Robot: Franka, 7 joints.
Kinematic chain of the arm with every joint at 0, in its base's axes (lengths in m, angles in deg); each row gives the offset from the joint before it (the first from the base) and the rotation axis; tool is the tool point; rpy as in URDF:
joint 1: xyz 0 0 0.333 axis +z
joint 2: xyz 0 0 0 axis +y
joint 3: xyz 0 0 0.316 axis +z
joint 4: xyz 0.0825 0 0 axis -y
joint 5: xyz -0.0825 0 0.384 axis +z
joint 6: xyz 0 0 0 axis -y
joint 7: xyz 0.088 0 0 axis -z
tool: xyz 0 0 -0.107 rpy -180 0 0
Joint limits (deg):
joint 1: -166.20..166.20
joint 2: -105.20..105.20
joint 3: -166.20..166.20
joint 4: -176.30..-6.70
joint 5: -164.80..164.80
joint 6: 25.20..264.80
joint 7: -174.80..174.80
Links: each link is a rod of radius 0.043 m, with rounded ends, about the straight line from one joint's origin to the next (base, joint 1, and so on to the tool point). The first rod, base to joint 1, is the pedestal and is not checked.
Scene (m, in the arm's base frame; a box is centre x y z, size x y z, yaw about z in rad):
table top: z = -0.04
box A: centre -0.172 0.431 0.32 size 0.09 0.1 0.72 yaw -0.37
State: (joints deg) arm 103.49 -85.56 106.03 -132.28 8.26 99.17 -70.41
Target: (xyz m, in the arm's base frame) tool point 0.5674 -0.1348 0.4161
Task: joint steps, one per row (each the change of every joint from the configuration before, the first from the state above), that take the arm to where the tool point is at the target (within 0.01 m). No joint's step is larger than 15 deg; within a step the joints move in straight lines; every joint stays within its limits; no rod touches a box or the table.
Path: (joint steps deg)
1: -13.14 9.44 -11.64 7.22 -0.95 4.70 0.00
2: -13.15 9.45 -11.65 7.23 -0.94 4.71 0.00
3: -13.14 9.44 -11.64 7.22 -0.95 4.70 0.00
4: -13.15 9.44 -11.65 7.22 -0.95 4.70 0.00
5: -13.14 9.45 -11.64 7.23 -0.94 4.71 0.00
6: -11.83 11.15 -12.93 -4.33 -0.93 -0.14 0.00
7: -11.83 11.15 -12.92 -4.33 -0.94 -0.14 0.00
8: -11.82 11.16 -12.93 -4.33 -0.93 -0.14 0.00
9: -11.83 11.15 -12.92 -4.33 -0.93 -0.15 0.00

